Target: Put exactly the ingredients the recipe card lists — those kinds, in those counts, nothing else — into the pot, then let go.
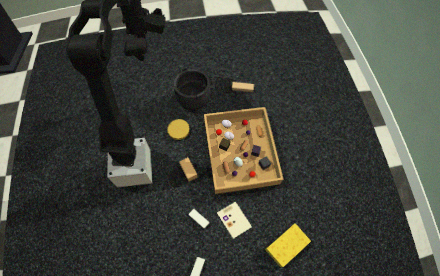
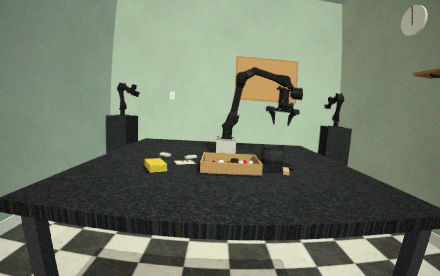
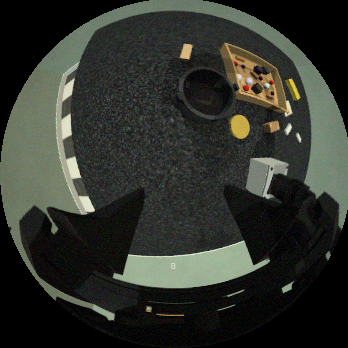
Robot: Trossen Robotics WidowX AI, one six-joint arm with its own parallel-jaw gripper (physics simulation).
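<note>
The black pot [image 1: 192, 89] [image 2: 273, 154] [image 3: 206, 94] stands beside the wooden tray [image 1: 245, 189] [image 2: 230, 168] [image 3: 229, 65]; I make out no ingredient in its dark interior. The tray holds three red balls, three small purple balls, three brown sausage shapes, white ovals [image 1: 226, 123] [image 1: 229, 135], a pale bluish oval [image 1: 238, 162], an olive-black cube [image 1: 224, 144], a purple cube [image 1: 256, 150] and a black cube [image 1: 265, 163]. The recipe card [image 1: 240, 221] [image 2: 184, 162] lies near the tray; its small symbols are too blurred to read surely. My gripper [image 2: 281, 123] [image 3: 184, 190] is open and empty, high above the table.
A yellow disc [image 1: 178, 129] [image 3: 239, 127] lies between pot and arm base [image 1: 131, 172]. Wooden blocks [image 1: 243, 87] [image 1: 188, 169] lie beside the pot and tray. White pieces [image 1: 199, 218] [image 1: 198, 267] and a yellow sponge [image 1: 288, 245] [image 2: 155, 165] lie near the card.
</note>
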